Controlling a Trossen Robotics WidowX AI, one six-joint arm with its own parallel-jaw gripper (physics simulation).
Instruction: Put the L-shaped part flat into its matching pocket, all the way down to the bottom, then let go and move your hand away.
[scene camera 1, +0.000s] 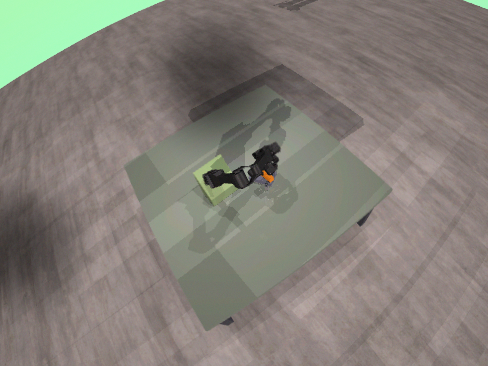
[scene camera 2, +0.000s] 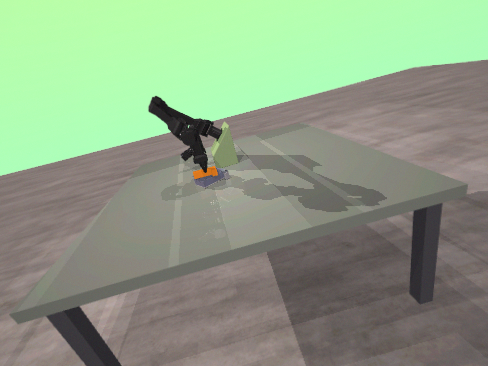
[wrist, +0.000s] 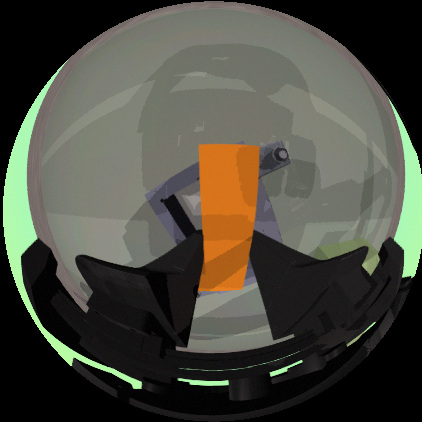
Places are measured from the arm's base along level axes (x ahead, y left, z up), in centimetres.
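Pixels of known places: gripper, fingertip midpoint: (scene camera 1: 264, 173) (scene camera 2: 205, 171) (wrist: 225, 235); arm's base, origin of the base link: (scene camera 1: 209, 178) (scene camera 2: 219, 134).
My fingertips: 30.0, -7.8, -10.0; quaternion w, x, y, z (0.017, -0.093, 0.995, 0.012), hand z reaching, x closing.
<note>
Ahead of a thing's pixels: the offset from my fingertips to its top centre, as dx, dy, dz. "*": to the spot under its first point. Level surfaces: height alone.
The orange L-shaped part {+1.6, -0.1, +1.5} (scene camera 1: 268, 177) (scene camera 2: 201, 173) (wrist: 227, 200) is held between the fingertips of my gripper (scene camera 2: 205, 170) (wrist: 225, 235), which is shut on it. In the wrist view it shows as a long orange bar; its L outline cannot be made out there. The purple-grey holder with the pocket {-0.8, +1.5, -0.8} (scene camera 2: 203, 183) (wrist: 160, 202) lies on the table under the part. In the wrist view its walls are turned at an angle to the orange bar, and the part covers the middle of the pocket. In the second scene view the part is above the holder's rim; any contact is too small to tell.
A yellow-green block with a sloping face (scene camera 1: 214, 196) (scene camera 2: 226, 150) (wrist: 350, 250) stands on the grey-green table {dz -5.6} (scene camera 1: 300, 225) (scene camera 2: 280, 220) beside the holder, close to the arm's base. A small bracket with a round bolt-like head {* -2.6, -6.4, -0.8} (wrist: 281, 154) sticks out at the holder's corner.
</note>
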